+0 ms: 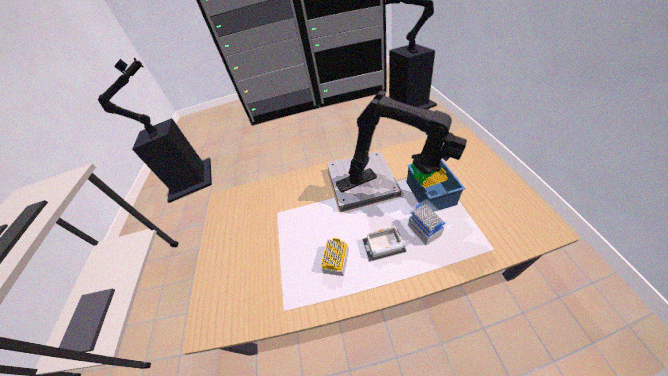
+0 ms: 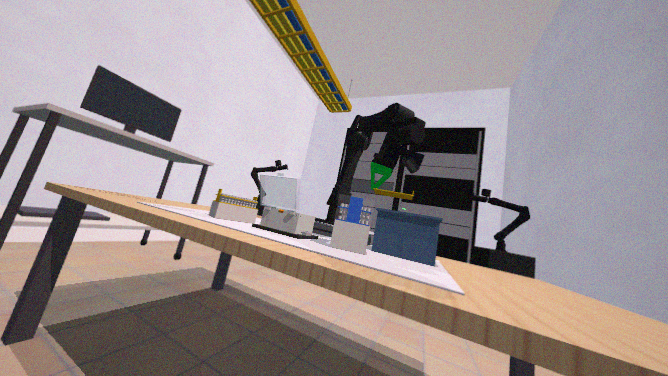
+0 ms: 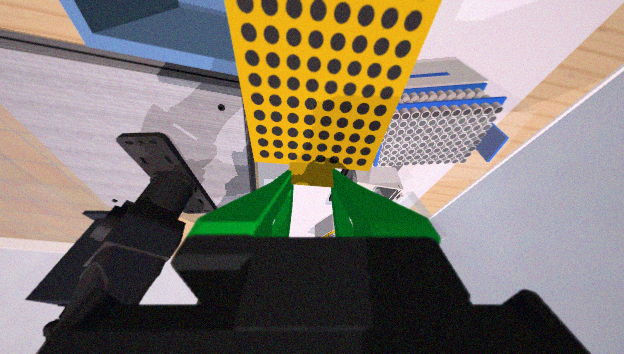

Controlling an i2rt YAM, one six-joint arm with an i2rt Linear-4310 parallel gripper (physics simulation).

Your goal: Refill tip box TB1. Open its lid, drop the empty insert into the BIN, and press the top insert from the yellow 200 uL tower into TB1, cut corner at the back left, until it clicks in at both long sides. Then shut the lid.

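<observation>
My gripper (image 1: 423, 177) (image 2: 375, 187) (image 3: 312, 177) has its green fingers shut on the end tab of the yellow empty insert (image 1: 435, 178) (image 2: 395, 193) (image 3: 320, 92), whose holes hold no tips. The insert hangs nearly level a little above the rim of the blue BIN (image 1: 449, 201) (image 2: 406, 240) (image 3: 207, 62). Tip box TB1 (image 1: 388, 249) (image 2: 300, 223) stands mid-mat in a dark holder, its clear lid (image 2: 281, 192) upright and its inside empty. The yellow 200 uL tower (image 1: 334, 254) (image 2: 233, 211) stands left of TB1, with a tip-filled yellow insert on top.
A blue-insert tower (image 1: 427, 223) (image 2: 349, 237) (image 3: 435, 135) stands between TB1 and the BIN, near the BIN. The arm's base plate (image 1: 368, 194) is behind the white mat (image 1: 302, 290). Other arms on black pedestals (image 1: 172, 160) (image 1: 412, 75) stand beyond the table.
</observation>
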